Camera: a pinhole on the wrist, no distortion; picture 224 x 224 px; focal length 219.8 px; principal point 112.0 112.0 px. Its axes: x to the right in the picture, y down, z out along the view. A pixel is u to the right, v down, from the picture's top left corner.
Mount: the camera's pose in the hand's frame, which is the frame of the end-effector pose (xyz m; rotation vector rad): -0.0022 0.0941 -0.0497 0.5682 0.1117 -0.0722
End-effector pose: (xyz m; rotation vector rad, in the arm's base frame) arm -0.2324 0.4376 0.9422 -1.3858 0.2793 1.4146
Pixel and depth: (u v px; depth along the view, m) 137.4 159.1 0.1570
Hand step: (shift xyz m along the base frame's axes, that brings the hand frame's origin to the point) -0.0754 0.0771 -0.0163
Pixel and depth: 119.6 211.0 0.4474
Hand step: -0.2416 0.3591 0.0569
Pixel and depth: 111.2 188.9 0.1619
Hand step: -0.1037 0.0767 -0.0063
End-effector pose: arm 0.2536 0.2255 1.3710 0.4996 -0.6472 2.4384
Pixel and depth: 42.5 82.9 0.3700
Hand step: 0.2070 -0.0703 0.2066
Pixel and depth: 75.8 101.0 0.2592
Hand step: 0.0852 -0.0600 0.1421
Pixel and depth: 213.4 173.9 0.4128
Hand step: -0.0893 -0.0555 0.3954
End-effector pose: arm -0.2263 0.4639 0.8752 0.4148 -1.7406 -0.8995
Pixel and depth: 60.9 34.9 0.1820
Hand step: -0.0642 0.0134 -0.0745
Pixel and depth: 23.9 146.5 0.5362
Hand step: -0.3940 0.2027 -0.2550
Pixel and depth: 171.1 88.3 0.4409
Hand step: -0.3390 -0.1194 -0.0793
